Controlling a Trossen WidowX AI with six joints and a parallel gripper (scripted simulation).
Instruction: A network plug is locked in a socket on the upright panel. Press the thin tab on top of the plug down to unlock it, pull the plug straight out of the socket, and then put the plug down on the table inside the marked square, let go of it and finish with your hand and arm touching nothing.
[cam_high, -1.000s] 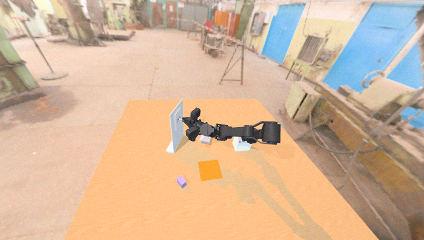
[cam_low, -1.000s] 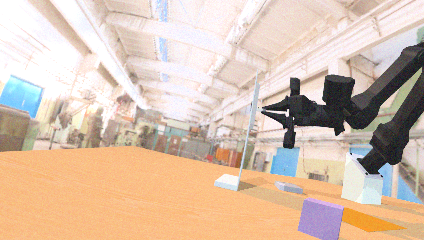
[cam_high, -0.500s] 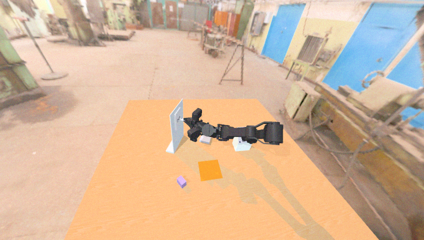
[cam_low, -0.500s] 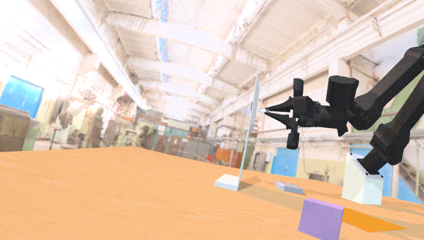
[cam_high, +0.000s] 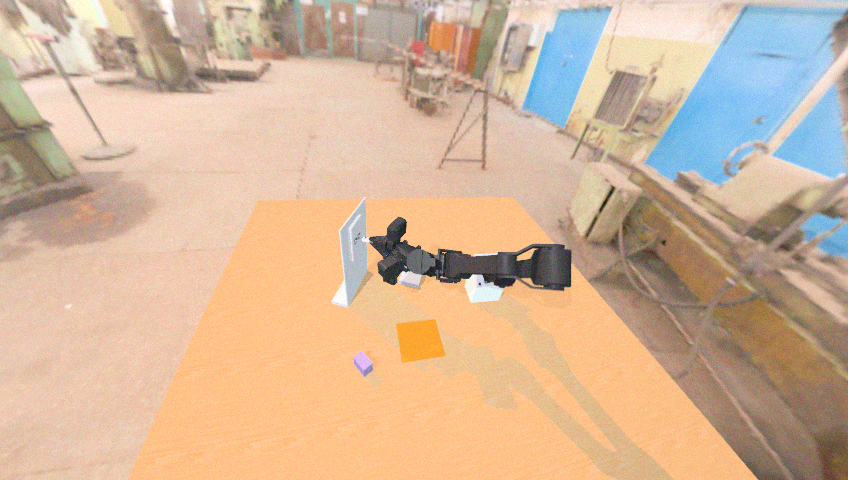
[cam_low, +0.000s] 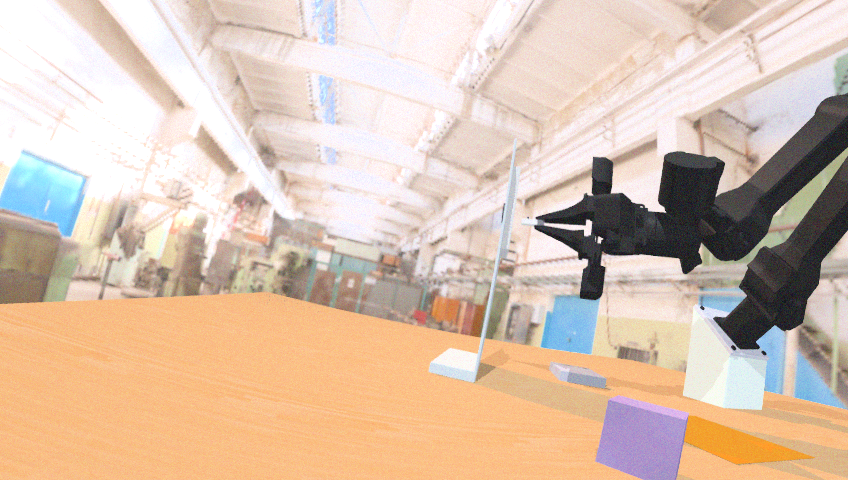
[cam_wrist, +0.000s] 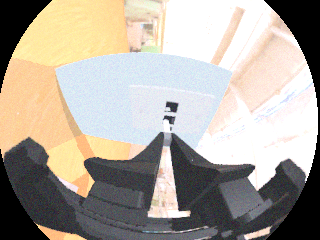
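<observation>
The marked square is 11 cm behind my gripper tip, 21 cm to the left of it and 21 cm below it. The rest, counted from my gripper tip: flat grey block: 15 cm behind, 4 cm to the right, 21 cm below; then network plug: 1 cm ahead; then upright panel: 5 cm ahead, 2 cm to the right, 8 cm below.
</observation>
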